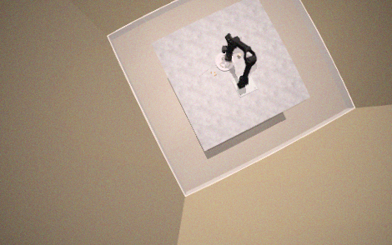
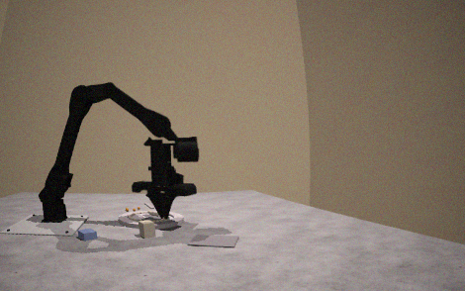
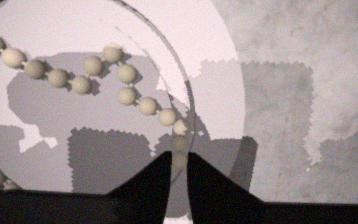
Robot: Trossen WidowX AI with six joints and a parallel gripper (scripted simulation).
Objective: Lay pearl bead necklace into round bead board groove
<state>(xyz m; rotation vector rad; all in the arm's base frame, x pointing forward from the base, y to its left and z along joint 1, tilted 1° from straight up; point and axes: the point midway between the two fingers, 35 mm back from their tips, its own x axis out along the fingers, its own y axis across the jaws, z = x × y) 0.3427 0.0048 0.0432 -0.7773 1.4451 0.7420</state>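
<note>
My gripper tip is now 4 cm past the round bead board, 5 cm to the right of it and 1 cm above it. Also, from my gripper tip: flat grey plate: 11 cm ahead, 18 cm to the right, 2 cm below; cream cube: 4 cm behind, 12 cm to the right; blue block: 19 cm behind, 15 cm to the right, 1 cm below.
</note>
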